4 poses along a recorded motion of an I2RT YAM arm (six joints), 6.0 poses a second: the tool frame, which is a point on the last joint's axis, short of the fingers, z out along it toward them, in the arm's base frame.
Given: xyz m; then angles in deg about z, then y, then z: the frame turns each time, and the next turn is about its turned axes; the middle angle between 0 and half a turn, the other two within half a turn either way.
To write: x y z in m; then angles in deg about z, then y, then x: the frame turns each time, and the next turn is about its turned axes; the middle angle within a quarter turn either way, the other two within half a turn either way. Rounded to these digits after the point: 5 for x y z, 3 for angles.
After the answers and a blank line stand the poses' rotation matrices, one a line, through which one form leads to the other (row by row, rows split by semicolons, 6 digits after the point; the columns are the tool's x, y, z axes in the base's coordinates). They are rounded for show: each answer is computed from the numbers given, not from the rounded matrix.
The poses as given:
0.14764 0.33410 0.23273 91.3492 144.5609 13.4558
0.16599 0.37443 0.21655 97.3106 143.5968 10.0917
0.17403 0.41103 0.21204 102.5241 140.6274 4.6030
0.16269 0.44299 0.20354 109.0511 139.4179 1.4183
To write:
0.14764 0.33410 0.23273 -105.017 34.327 170.597
0.16599 0.37443 0.21655 -95.158 35.752 172.638
0.17403 0.41103 0.21204 -83.422 39.221 176.232
0.16269 0.44299 0.20354 -72.816 40.567 178.785

-0.213974 -0.976744 -0.013653; -0.797627 0.166632 0.579677; -0.563921 0.134925 -0.814732
-0.072967 -0.994471 -0.075517; -0.808264 0.014605 0.588640; -0.584282 0.103989 -0.804861
0.088751 -0.986509 -0.137561; -0.769611 -0.155590 0.619266; -0.632315 0.050908 -0.773037
0.224429 -0.951074 -0.212343; -0.725736 -0.308543 0.614906; -0.650338 0.016102 -0.759475

